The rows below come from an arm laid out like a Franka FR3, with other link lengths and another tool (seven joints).
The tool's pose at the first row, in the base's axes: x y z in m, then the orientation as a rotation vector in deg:
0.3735, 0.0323, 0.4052, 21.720, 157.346, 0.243
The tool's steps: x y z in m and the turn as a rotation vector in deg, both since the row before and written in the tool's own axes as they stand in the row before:
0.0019, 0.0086, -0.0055, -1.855, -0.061, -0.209
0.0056, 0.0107, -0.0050, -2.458, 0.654, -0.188
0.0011, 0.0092, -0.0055, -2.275, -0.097, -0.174
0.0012, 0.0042, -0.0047, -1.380, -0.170, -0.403
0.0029, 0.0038, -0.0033, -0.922, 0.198, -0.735
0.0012, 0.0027, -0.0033, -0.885, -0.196, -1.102
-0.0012, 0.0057, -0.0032, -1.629, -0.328, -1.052
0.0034, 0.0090, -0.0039, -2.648, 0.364, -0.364
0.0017, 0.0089, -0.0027, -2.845, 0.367, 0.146
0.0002, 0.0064, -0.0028, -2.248, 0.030, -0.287
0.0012, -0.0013, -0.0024, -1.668, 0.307, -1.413
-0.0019, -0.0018, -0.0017, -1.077, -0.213, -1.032
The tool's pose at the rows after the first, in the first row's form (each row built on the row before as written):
0.3721, 0.0413, 0.4101, 20.920, 157.117, 2.720
0.3679, 0.0532, 0.4136, 20.027, 157.465, 6.169
0.3670, 0.0622, 0.4194, 19.166, 157.034, 9.215
0.3650, 0.0662, 0.4240, 18.233, 156.673, 10.953
0.3619, 0.0703, 0.4267, 16.965, 156.775, 12.051
0.3600, 0.0728, 0.4298, 15.215, 156.511, 12.916
0.3607, 0.0777, 0.4343, 13.338, 155.948, 14.772
0.3572, 0.0865, 0.4385, 12.066, 155.784, 18.322
0.3555, 0.0949, 0.4425, 11.428, 155.487, 22.280
0.3547, 0.1004, 0.4468, 10.408, 154.935, 25.230
0.3526, 0.0987, 0.4480, 7.968, 154.730, 27.116
0.3536, 0.0962, 0.4495, 6.315, 154.163, 28.211

